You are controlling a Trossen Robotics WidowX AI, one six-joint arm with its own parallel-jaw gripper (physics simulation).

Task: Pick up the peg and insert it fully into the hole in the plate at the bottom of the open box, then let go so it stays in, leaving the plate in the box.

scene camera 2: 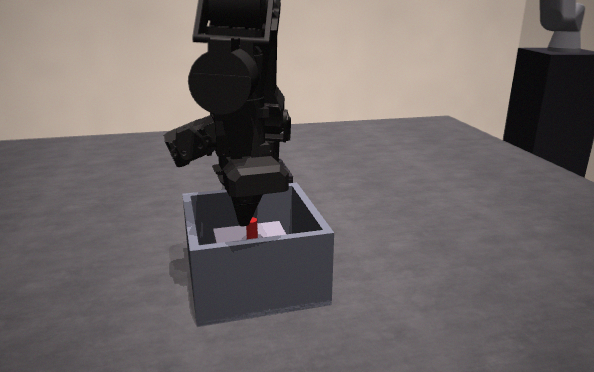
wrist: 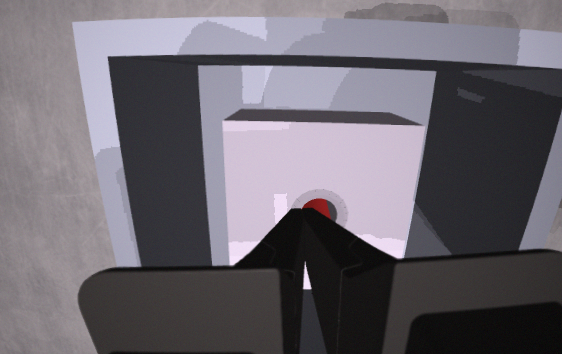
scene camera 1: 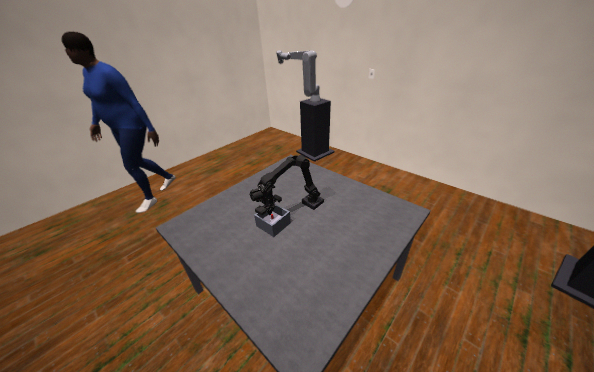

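Seen in the pictures: gripper, fingertip midpoint: [scene camera 2: 243,225] [wrist: 301,219] [scene camera 1: 269,214]; arm's base, origin of the base link: [scene camera 1: 312,200].
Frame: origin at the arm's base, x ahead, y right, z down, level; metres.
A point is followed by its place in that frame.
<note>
The red peg [scene camera 1: 272,216] @[z -0.043, x 0.335, y 0.009 m] [scene camera 2: 252,229] @[z -0.043, x 0.340, y 0.015 m] [wrist: 317,206] @[z -0.030, x 0.334, y 0.023 m] stands in the hole of the pale plate [scene camera 2: 274,229] @[z -0.024, x 0.304, y -0.013 m] [wrist: 320,155] @[z -0.024, x 0.338, y 0.045 m], with its upper part sticking up above the plate. It leans slightly, and a dark gap shows at one side of it in the wrist view. The plate lies at the bottom of the open grey box [scene camera 1: 273,228] @[z -0.039, x 0.387, y -0.079 m] [scene camera 2: 262,275] @[z -0.021, x 0.411, y 0.003 m] [wrist: 95,100] @[z -0.064, x 0.417, y 0.057 m]. My gripper [scene camera 2: 245,223] @[z -0.051, x 0.343, y 0.025 m] [wrist: 301,219] @[z -0.051, x 0.343, y 0.025 m] is shut with nothing between its fingers. Its tips are inside the box's opening, right beside the peg's top, and hide part of the peg in the wrist view. Whether they touch it I cannot tell.
The box's walls surround the fingertips on all sides. The box stands on the grey table [scene camera 1: 320,265] @[z 0.034, x 0.316, y -0.413 m] [scene camera 2: 425,280] @[z 0.034, x 0.350, y -0.209 m], in front of the arm's base [scene camera 1: 313,201] @[z -0.012, x 0.016, y -0.024 m]. Beyond the table are a person in blue [scene camera 1: 112,95] and another arm on a black pedestal [scene camera 1: 315,127] [scene camera 2: 550,105].
</note>
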